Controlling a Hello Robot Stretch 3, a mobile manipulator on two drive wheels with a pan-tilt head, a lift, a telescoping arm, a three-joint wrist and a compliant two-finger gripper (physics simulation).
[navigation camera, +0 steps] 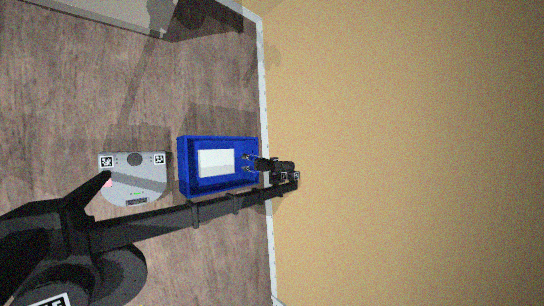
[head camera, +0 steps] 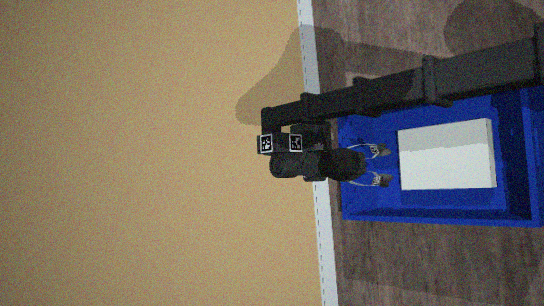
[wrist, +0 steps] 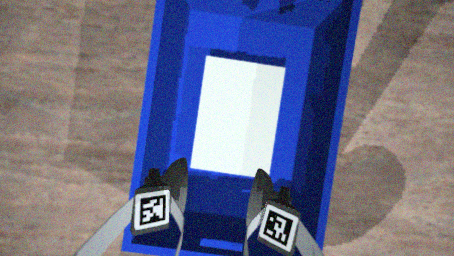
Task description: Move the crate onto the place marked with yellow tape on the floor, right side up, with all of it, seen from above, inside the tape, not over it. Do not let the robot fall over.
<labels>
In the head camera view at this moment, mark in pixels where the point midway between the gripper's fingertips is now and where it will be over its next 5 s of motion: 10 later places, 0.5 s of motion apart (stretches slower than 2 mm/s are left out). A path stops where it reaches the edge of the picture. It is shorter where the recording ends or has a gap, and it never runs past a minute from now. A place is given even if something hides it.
My gripper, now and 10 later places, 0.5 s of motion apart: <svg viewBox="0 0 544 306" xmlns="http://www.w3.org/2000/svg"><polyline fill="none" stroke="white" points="387,165 394,164 397,163 387,162 372,162 353,162 333,162 310,161 284,161 262,161 264,160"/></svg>
</labels>
